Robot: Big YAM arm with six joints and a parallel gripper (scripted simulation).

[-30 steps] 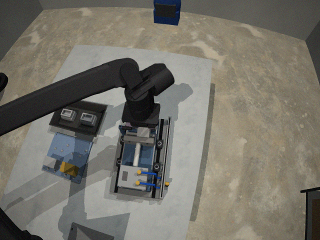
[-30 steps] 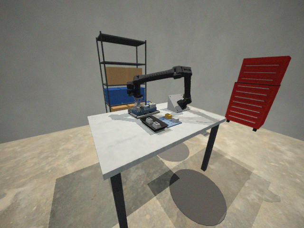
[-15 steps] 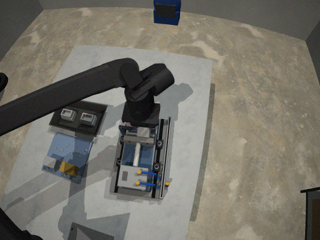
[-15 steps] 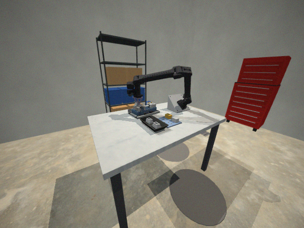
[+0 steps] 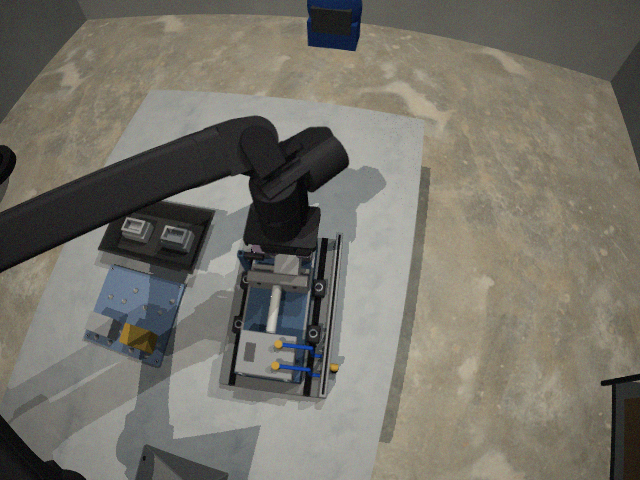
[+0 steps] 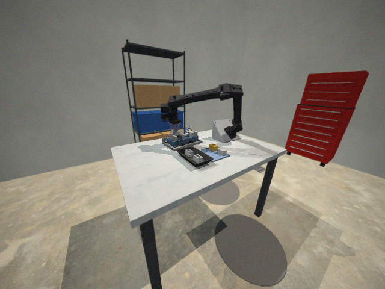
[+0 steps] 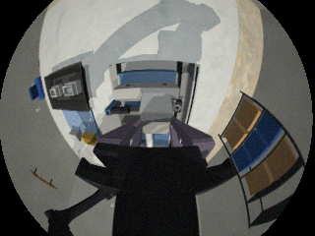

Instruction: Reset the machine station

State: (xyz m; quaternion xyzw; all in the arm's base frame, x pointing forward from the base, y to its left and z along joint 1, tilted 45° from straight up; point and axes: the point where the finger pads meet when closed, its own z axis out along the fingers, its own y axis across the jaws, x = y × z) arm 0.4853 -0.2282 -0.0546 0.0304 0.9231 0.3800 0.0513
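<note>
Now: the gray aluminum blank 20 mm below my hand. Also, from my hand: blue vise: 80 mm below, 70 mm behind, 20 mm to the left; pale rod: 90 mm behind, 50 mm below, 20 mm to the left; brass blank: 280 mm to the left, 160 mm behind, 100 mm below.
</note>
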